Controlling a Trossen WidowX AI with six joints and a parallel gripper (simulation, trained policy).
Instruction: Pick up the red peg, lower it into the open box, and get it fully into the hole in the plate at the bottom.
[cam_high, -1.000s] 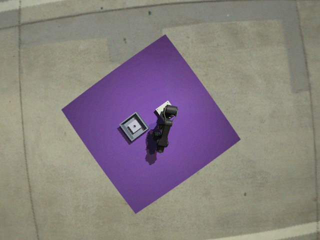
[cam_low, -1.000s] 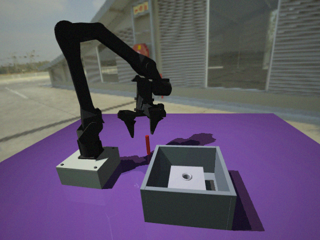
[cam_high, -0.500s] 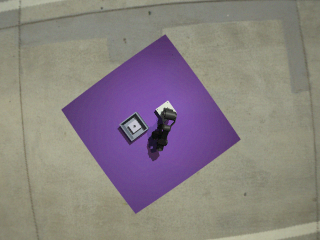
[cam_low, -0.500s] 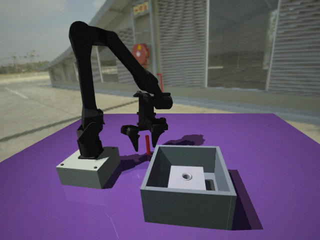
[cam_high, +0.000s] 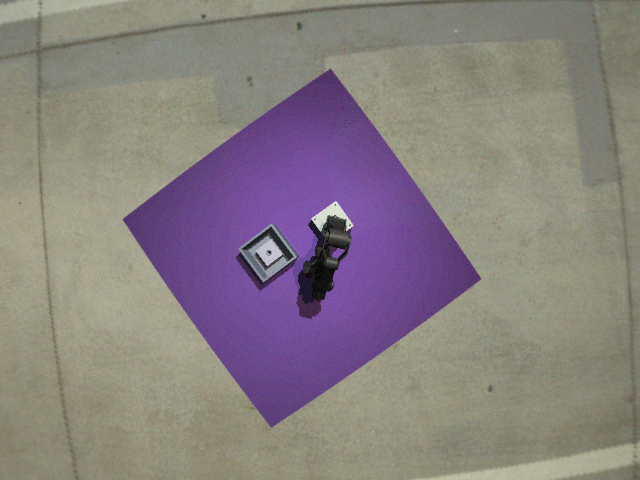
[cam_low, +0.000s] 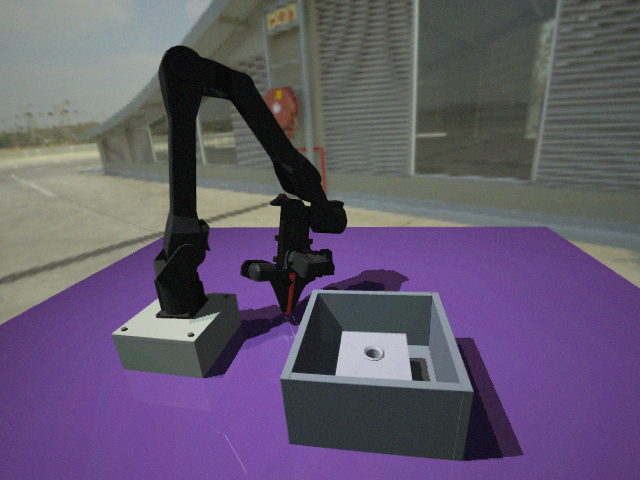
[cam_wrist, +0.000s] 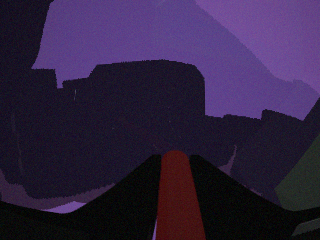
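Now: gripper tip 18 cm to the left of the grey box, 16 cm short of it and 2 cm below it. Round my gripper tip: red peg (3 cm above, 1 cm to the left, 1 cm ahead).
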